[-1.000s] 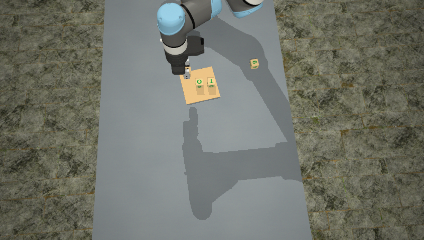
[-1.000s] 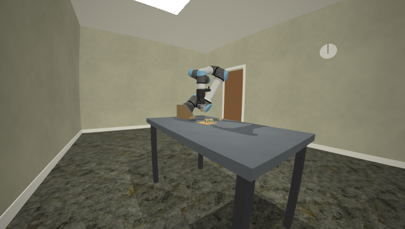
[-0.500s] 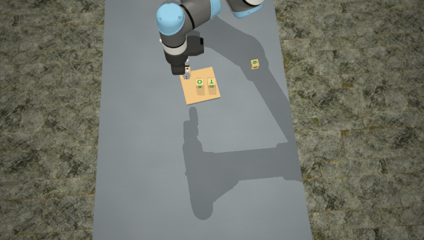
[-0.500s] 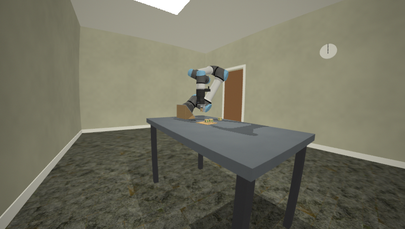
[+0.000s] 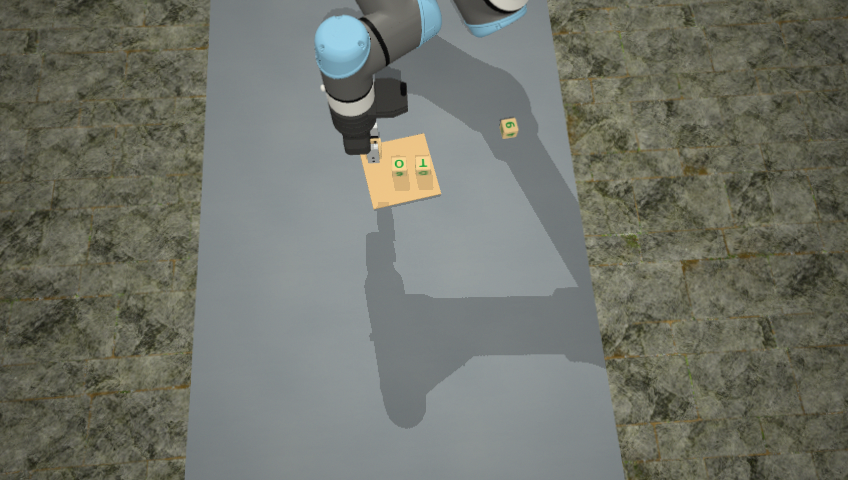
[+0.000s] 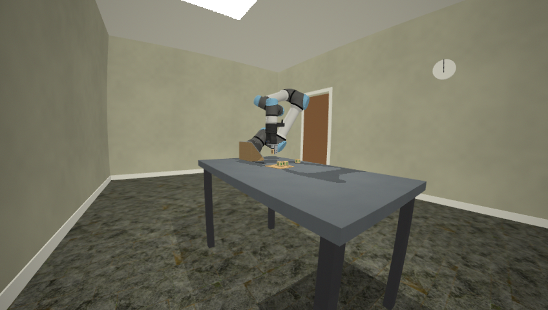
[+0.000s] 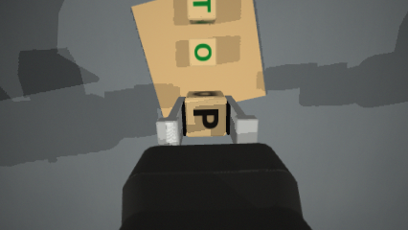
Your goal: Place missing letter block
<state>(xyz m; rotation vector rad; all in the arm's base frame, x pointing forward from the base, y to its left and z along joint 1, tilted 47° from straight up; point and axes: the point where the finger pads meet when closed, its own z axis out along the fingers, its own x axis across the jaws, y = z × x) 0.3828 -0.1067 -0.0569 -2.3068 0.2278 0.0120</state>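
My hand is 1 cm short of the o block, 5 cm to the right of it and 9 cm above it. Round my hand: t block 2 cm ahead, 9 cm to the left, 9 cm below.
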